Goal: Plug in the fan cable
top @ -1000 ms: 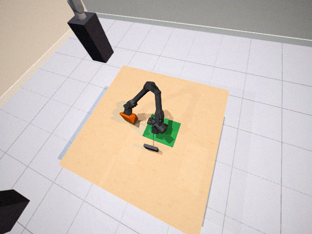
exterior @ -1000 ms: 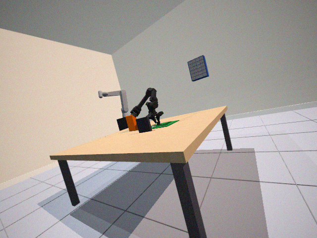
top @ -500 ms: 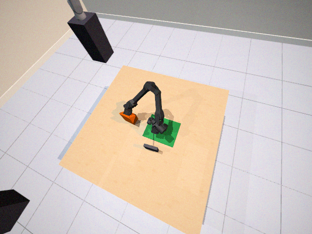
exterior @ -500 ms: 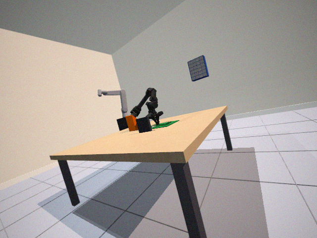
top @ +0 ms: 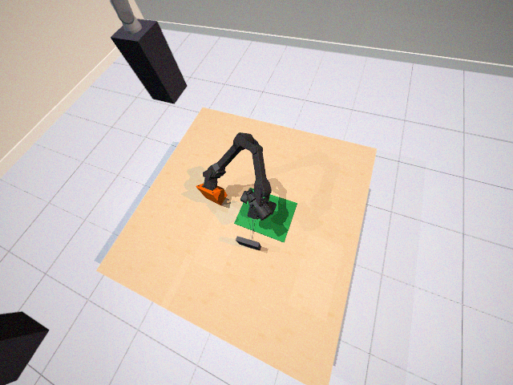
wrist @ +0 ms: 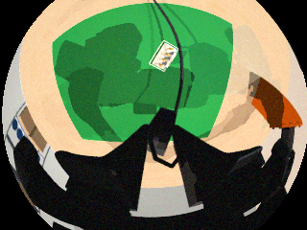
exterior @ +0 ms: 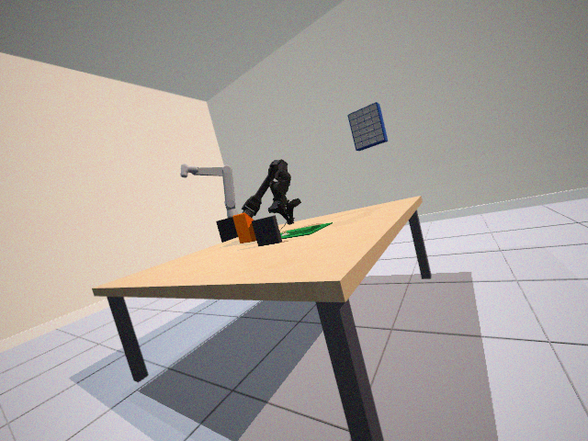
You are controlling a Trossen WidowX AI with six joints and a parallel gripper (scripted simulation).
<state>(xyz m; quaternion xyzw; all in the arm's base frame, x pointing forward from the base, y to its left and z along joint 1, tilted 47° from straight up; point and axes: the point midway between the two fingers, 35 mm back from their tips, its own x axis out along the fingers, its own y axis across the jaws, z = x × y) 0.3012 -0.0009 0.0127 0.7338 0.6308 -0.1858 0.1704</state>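
My gripper tip is now 8 cm above the green board, 3 cm short of it and 2 cm to the left of it. Round my gripper tip: four-pin fan header 7 cm below, 6 cm to the right, 1 cm behind; then black fan 21 cm to the right, 2 cm ahead, 1 cm below; then black fan plug 1 cm to the left.
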